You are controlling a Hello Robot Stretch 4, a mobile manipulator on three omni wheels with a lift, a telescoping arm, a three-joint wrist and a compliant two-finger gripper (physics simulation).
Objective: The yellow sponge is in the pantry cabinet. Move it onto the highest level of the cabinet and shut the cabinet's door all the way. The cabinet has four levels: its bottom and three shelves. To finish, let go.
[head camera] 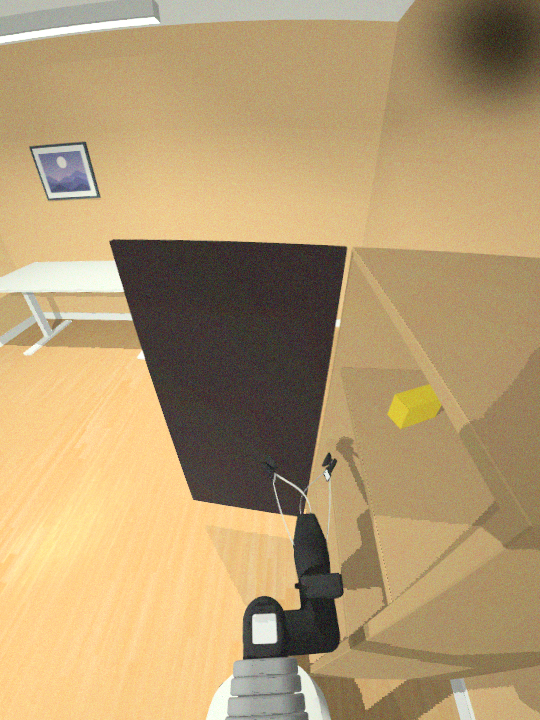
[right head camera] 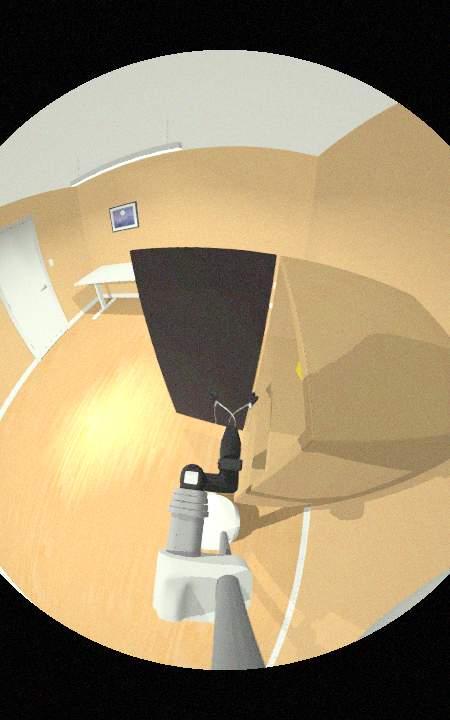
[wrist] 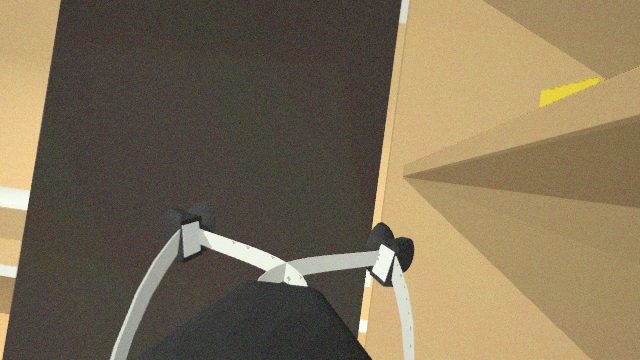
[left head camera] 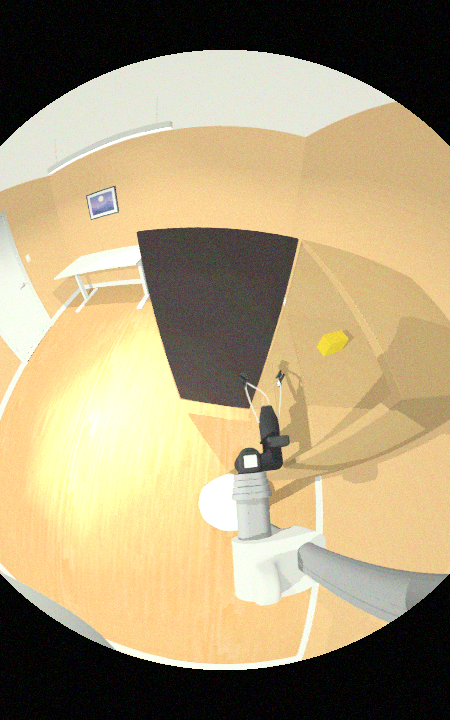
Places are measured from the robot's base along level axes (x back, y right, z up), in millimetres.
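Where they show: gripper, fingertip midpoint: (head camera: 298,455) (right head camera: 233,390) (wrist: 292,231) (left head camera: 260,370); robot's base, link origin: (right head camera: 209,519) (left head camera: 228,501).
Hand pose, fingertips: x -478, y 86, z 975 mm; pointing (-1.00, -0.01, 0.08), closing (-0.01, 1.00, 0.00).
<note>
Things, the pixels of their top centre, and the offset from my fingertips. "spot": a spot on its surface instead. Level surfaces: height alone.
- wooden pantry cabinet, surface spot: (head camera: 482,325) spot: dx +111, dy +180, dz +398 mm
- yellow sponge, top centre: (head camera: 420,395) (left head camera: 336,336) dx -29, dy +256, dz +147 mm
- white table, surface height: dz -283 mm
The wooden pantry cabinet (head camera: 482,325) (left head camera: 392,297) (right head camera: 339,302) stands at the right. Its dark door (head camera: 232,348) (left head camera: 217,302) (right head camera: 204,318) (wrist: 215,125) is wide open. The yellow sponge (head camera: 413,405) (left head camera: 332,343) lies inside, on a level below the cabinet's top board; I cannot tell which level. In the right head view a sliver of the sponge (right head camera: 299,370) shows past the board, and in the wrist view part of the sponge (wrist: 567,92) shows above a shelf edge. My gripper (head camera: 299,465) (left head camera: 262,378) (right head camera: 234,397) (wrist: 292,231) is open and empty, left of the sponge, before the door's inner side.
A white table (head camera: 69,276) (left head camera: 106,258) (right head camera: 108,273) stands beyond the door at the left. A white room door (left head camera: 13,286) (right head camera: 31,286) is at the far left. The cabinet's side and front edges are close to the right of my wrist.
</note>
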